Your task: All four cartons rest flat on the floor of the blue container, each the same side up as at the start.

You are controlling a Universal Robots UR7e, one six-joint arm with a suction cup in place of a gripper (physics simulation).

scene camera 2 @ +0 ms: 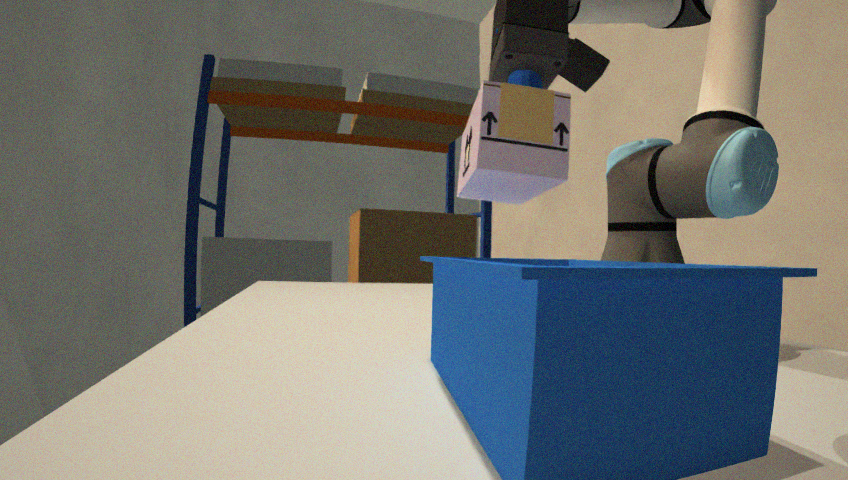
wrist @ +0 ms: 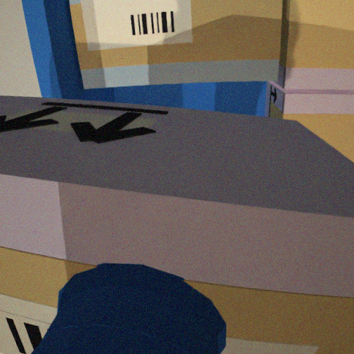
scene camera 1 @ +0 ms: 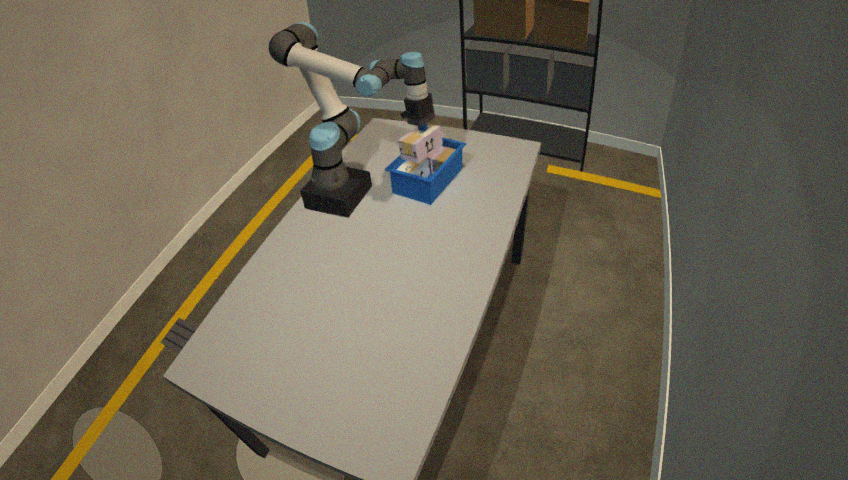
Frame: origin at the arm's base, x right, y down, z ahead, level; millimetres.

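Seen in the pictures: hand, tool point: [scene camera 2: 522,119] [scene camera 1: 423,131]; arm's base, link origin: [scene camera 1: 330,179].
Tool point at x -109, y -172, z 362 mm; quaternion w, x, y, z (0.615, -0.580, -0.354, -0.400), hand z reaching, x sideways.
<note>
Pixels of each thing's middle, then the offset from my tool point to it. Level surfaces: height alone.
- pink carton, body centre: [scene camera 2: 505,152] [scene camera 1: 420,142] dy +27, dx +31, dz -3 mm
- blue container, body centre: [scene camera 2: 558,331] [scene camera 1: 427,167] dy +196, dx -47, dz -5 mm
- long table, surface height: dy +256 mm
My suction cup gripper [scene camera 1: 423,127] [scene camera 2: 524,78] [wrist: 135,310] is on the top of a pink carton [scene camera 1: 421,149] [scene camera 2: 523,160] [wrist: 200,160] with a tan band, and holds it. The carton's printed arrows point up. It hangs above the rim of the blue container [scene camera 1: 414,189] [scene camera 2: 654,356] [wrist: 37,40]. Inside the container, a tan carton [wrist: 225,45] with a pale blue band and a barcode label shows in the wrist view. Beside it are a pink-and-tan carton [wrist: 320,35] and another pink-and-tan carton [wrist: 320,135]. The container's wall hides its contents in scene camera 2, and the held carton covers part of them elsewhere.
The container stands on the long table [scene camera 1: 333,309] [scene camera 2: 333,368], beside the robot's black base [scene camera 1: 333,199]. A dark shelf unit [scene camera 1: 464,77] stands beyond the table's far end. A blue-and-orange rack [scene camera 2: 193,178] and a large brown box [scene camera 2: 416,243] stand behind the table in scene camera 2.
</note>
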